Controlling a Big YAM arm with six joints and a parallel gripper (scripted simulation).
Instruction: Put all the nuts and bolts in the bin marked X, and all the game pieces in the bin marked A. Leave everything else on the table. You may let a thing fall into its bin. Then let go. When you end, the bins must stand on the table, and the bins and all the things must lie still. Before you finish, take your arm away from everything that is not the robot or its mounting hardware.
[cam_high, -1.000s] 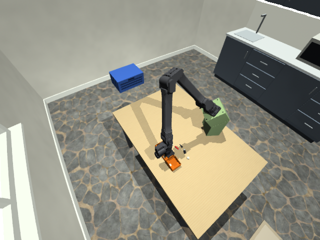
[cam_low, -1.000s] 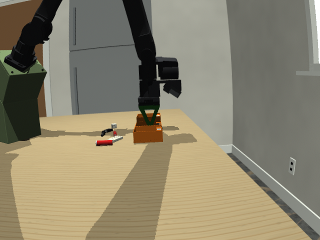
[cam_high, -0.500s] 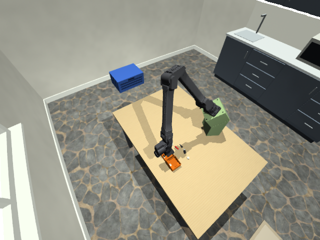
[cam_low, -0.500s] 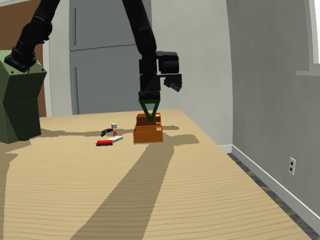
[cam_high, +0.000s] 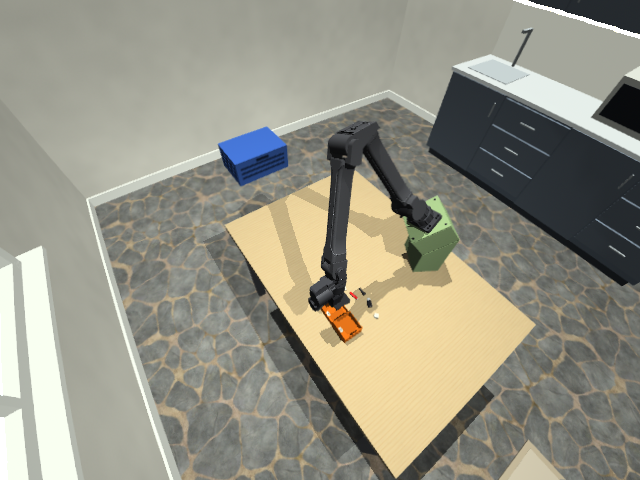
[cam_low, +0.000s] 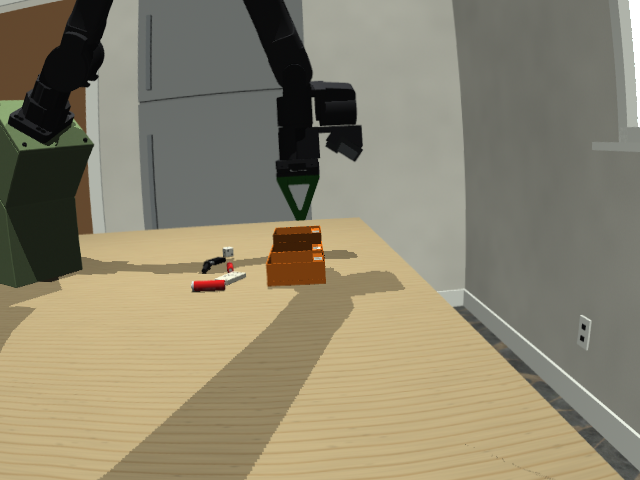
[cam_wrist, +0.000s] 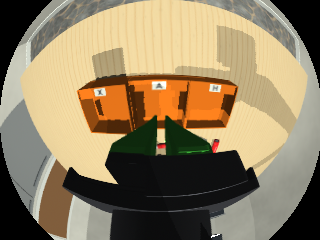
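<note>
Now: hand 1 cm past the orange three-compartment bin tray and 6 cm above it. From my hand the other things lie so: white domino: 12 cm behind, 6 cm to the right, 8 cm below; black USB stick: 15 cm behind, 8 cm to the left, 8 cm below; dark bolt: 16 cm behind, 3 cm to the left, 8 cm below.
</note>
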